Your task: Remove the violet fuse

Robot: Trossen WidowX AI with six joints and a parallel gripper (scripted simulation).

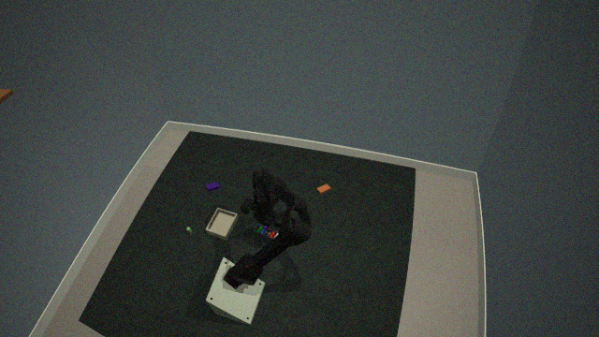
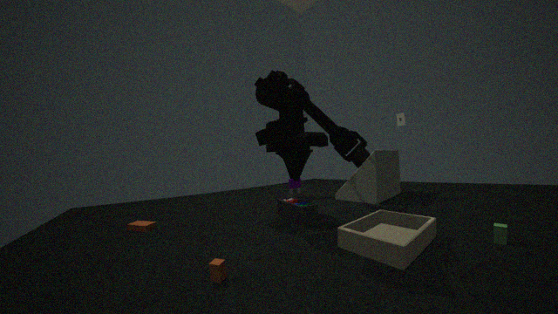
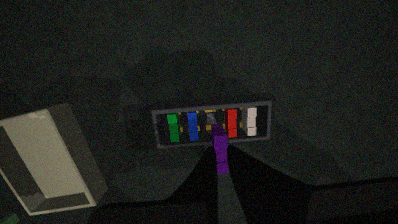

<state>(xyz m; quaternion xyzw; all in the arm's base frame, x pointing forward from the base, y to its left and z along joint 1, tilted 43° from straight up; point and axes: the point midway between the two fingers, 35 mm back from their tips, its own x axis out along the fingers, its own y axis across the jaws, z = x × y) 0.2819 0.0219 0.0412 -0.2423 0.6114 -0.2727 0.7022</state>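
My gripper tip is now 20 mm past the cream tray, 220 mm to the right of it and 90 mm above it. The rest, counted from my gripper tip: red fuse: 20 mm to the right, 60 mm below; then violet fuse: 10 mm below; then blue fuse: 20 mm to the left, 60 mm below.
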